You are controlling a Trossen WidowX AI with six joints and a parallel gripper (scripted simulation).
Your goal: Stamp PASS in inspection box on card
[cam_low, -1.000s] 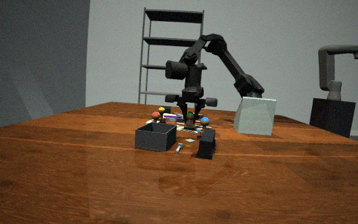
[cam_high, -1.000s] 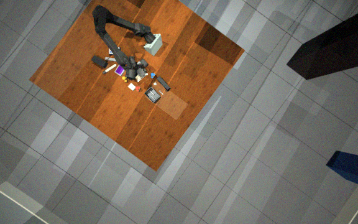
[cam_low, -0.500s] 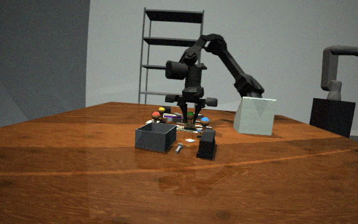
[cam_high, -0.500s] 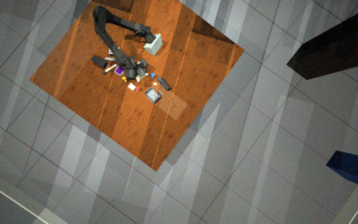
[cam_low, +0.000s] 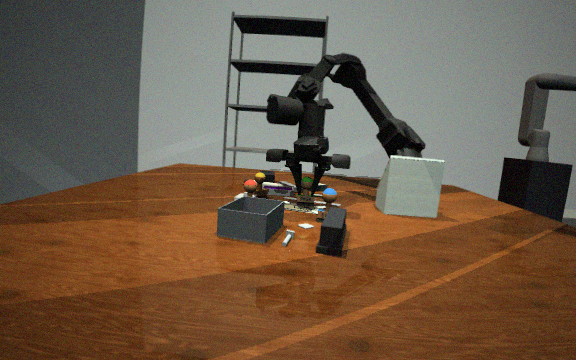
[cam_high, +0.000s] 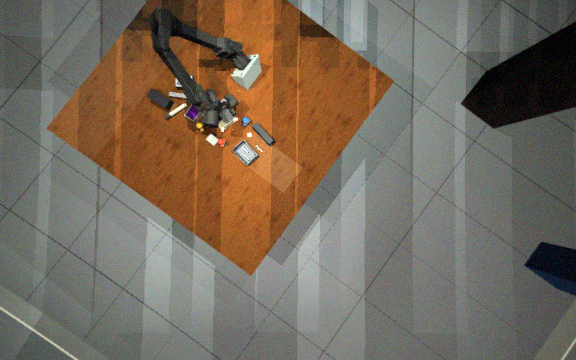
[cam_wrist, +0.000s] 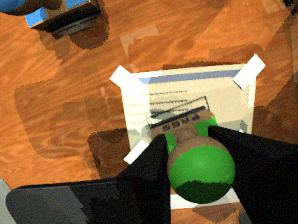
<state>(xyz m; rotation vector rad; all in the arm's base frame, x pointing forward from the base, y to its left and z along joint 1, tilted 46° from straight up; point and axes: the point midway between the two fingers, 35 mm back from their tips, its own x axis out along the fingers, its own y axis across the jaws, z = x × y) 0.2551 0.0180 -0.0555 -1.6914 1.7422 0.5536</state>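
Right now my gripper tip is 3 cm above the cream card and 1 cm short of it. Round my gripper tip: green-knobbed stamp (right at my gripper tip); yellow-knobbed stamp (12 cm ahead, 6 cm to the right, 1 cm below); blue-knobbed stamp (10 cm to the left, 5 cm behind, 1 cm below).
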